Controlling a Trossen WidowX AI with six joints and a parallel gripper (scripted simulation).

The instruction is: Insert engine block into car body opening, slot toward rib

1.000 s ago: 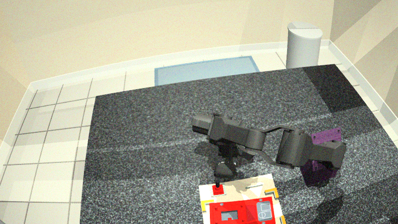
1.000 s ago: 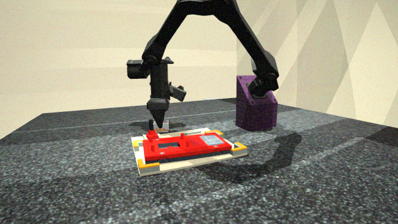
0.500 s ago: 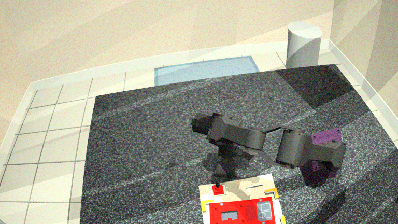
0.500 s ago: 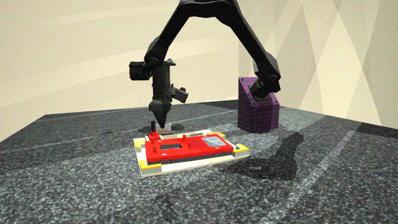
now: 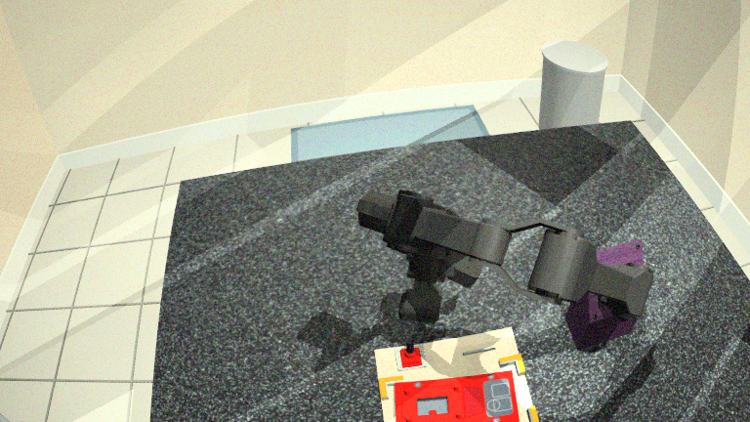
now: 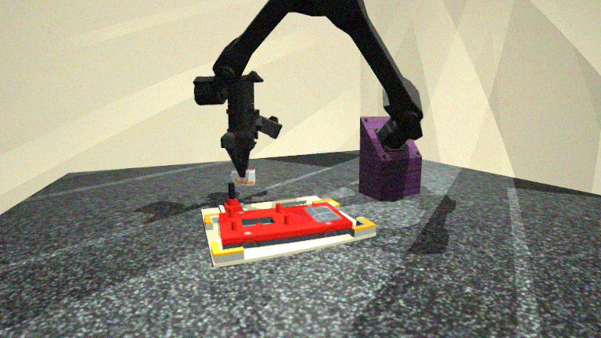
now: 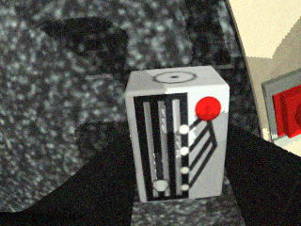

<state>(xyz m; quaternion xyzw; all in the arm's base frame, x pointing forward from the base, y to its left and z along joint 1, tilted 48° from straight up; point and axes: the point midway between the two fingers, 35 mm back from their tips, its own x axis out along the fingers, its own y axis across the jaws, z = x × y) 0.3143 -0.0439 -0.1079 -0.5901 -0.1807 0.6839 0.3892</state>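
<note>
Right now my gripper tip is 180 mm to the right of the cream base plate, 40 mm above it and 10 mm past it. Also, from my gripper tip: black peg: 80 mm to the left, 40 mm ahead, 20 mm below; then engine block: 10 mm below.
</note>
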